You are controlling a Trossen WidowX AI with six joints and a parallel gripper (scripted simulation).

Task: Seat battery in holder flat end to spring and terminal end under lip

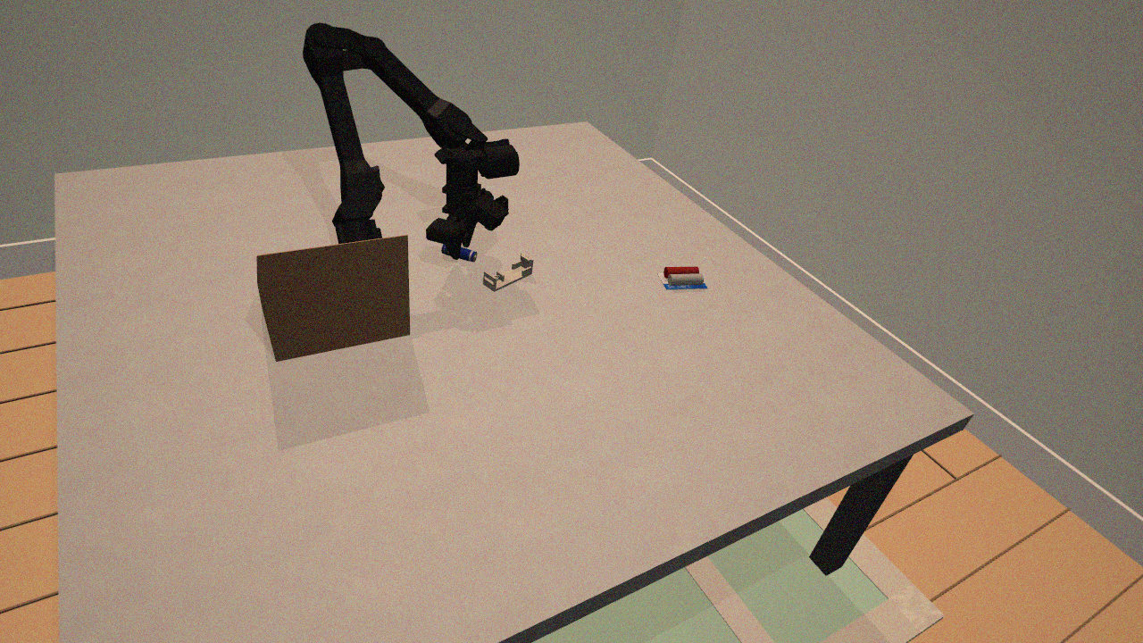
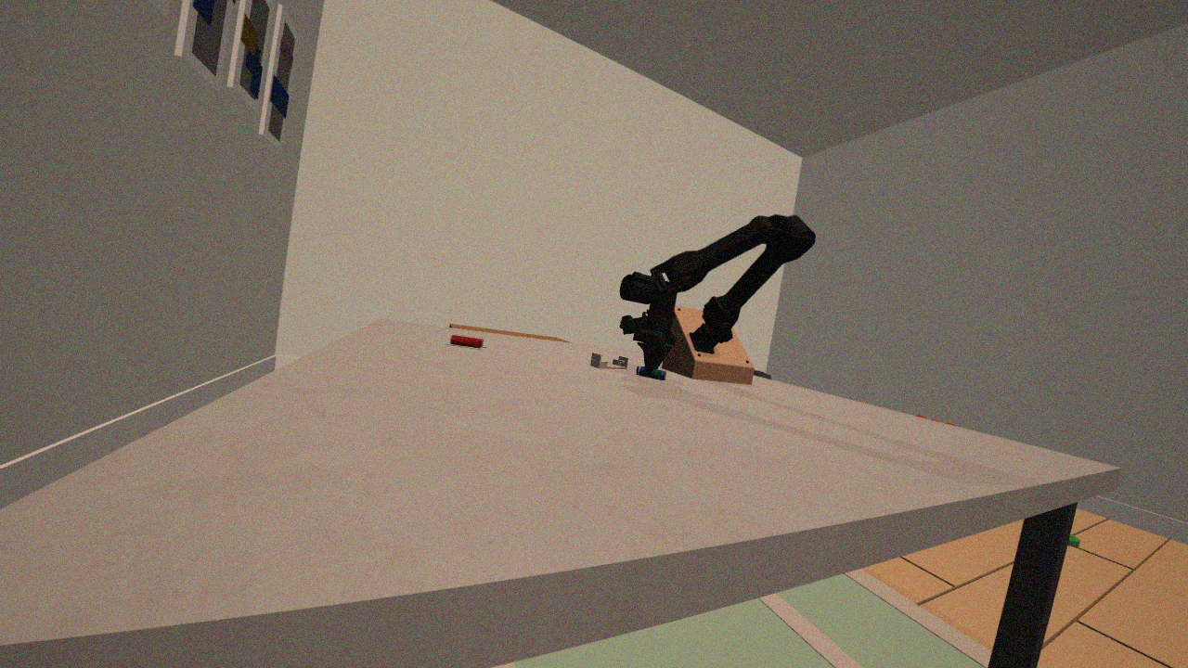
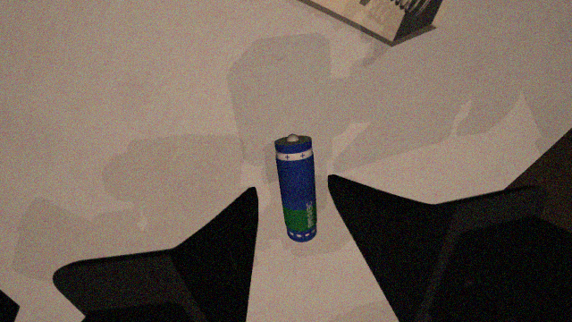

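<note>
Now: the battery right at my gripper tip.
</note>
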